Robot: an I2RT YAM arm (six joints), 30 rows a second.
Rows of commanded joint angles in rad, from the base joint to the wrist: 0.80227 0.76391 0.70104 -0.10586 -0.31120 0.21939; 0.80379 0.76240 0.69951 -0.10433 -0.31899 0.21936; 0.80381 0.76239 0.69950 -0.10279 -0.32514 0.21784; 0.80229 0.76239 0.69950 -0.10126 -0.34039 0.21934; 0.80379 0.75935 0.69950 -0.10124 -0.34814 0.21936; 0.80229 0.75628 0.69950 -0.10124 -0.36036 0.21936; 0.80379 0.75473 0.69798 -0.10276 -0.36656 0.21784; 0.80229 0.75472 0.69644 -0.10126 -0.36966 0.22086; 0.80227 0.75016 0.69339 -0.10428 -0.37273 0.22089; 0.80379 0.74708 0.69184 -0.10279 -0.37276 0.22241; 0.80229 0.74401 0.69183 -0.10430 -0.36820 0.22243; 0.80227 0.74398 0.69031 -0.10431 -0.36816 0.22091; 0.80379 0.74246 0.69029 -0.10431 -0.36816 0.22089; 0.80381 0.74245 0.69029 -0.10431 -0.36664 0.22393; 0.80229 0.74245 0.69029 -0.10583 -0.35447 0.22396; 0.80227 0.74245 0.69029 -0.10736 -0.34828 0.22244
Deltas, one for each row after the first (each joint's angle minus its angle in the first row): 0.00152 -0.00151 -0.00153 0.00153 -0.00779 -0.00003; 0.00154 -0.00152 -0.00154 0.00307 -0.01394 -0.00155; 0.00002 -0.00152 -0.00154 0.00460 -0.02919 -0.00005; 0.00152 -0.00456 -0.00154 0.00462 -0.03694 -0.00003; 0.00002 -0.00763 -0.00154 0.00462 -0.04916 -0.00003; 0.00152 -0.00918 -0.00306 0.00310 -0.05536 -0.00155; 0.00002 -0.00919 -0.00460 0.00460 -0.05846 0.00147; 0.00000 -0.01375 -0.00765 0.00158 -0.06153 0.00150; 0.00152 -0.01683 -0.00920 0.00307 -0.06156 0.00302; 0.00002 -0.01990 -0.00921 0.00156 -0.05700 0.00304; 0.00000 -0.01993 -0.01073 0.00155 -0.05696 0.00152; 0.00152 -0.02145 -0.01075 0.00155 -0.05696 0.00150; 0.00154 -0.02146 -0.01075 0.00155 -0.05544 0.00454; 0.00002 -0.02146 -0.01075 0.00003 -0.04327 0.00457; 0.00000 -0.02146 -0.01075 -0.00150 -0.03708 0.00305
